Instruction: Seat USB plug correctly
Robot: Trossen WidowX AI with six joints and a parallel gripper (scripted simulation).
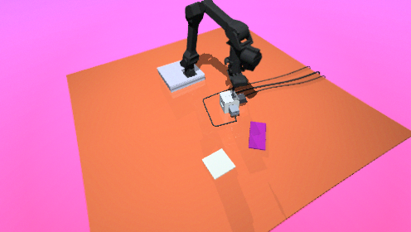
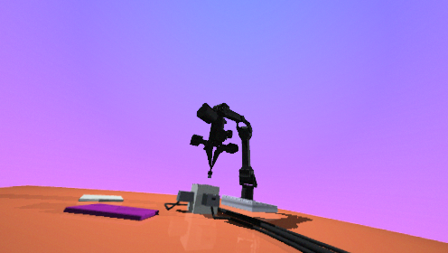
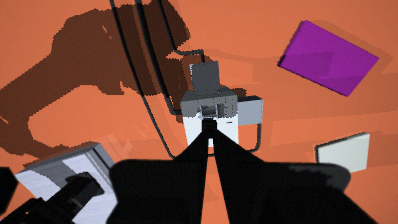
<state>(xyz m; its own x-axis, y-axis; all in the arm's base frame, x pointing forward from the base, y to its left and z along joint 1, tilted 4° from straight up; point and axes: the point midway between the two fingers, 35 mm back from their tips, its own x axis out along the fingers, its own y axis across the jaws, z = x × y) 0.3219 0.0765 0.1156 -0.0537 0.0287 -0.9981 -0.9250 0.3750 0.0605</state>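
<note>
My gripper tip is now 20 mm above the dark USB plug. Also, from my gripper tip: white flat slab: 240 mm to the right, 240 mm ahead, 130 mm below; then purple flat slab: 220 mm ahead, 130 mm below, 20 mm to the right.
</note>
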